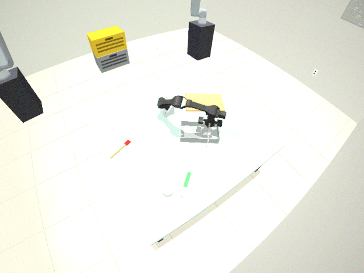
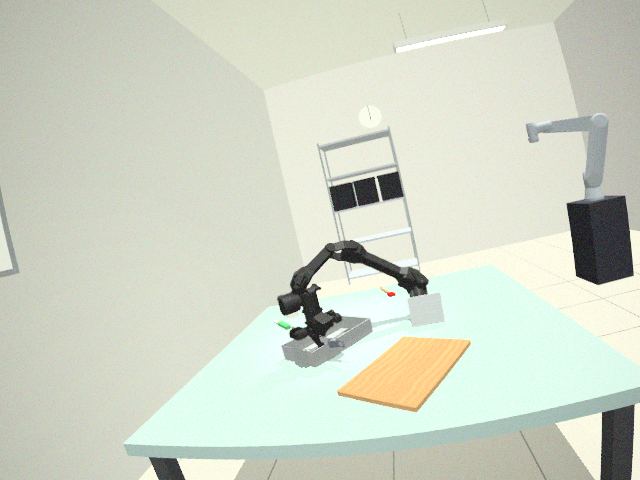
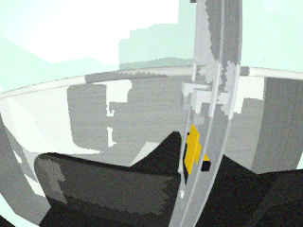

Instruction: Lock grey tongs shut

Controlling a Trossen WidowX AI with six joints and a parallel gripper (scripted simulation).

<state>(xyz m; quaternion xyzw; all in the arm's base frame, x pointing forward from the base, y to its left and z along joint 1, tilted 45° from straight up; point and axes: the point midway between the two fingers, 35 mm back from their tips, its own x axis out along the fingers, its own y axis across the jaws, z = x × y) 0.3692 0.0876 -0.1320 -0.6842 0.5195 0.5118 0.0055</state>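
The yellow lock piece is 1 cm behind my gripper tip, 1 cm to the left of it and 4 cm above it. Also, from my gripper tip: grey roasting tin (1 cm behind, 8 cm to the right); red-headed spatula (25 cm behind, 65 cm to the right, 2 cm below); wooden board (28 cm behind, 20 cm to the left, 2 cm below).
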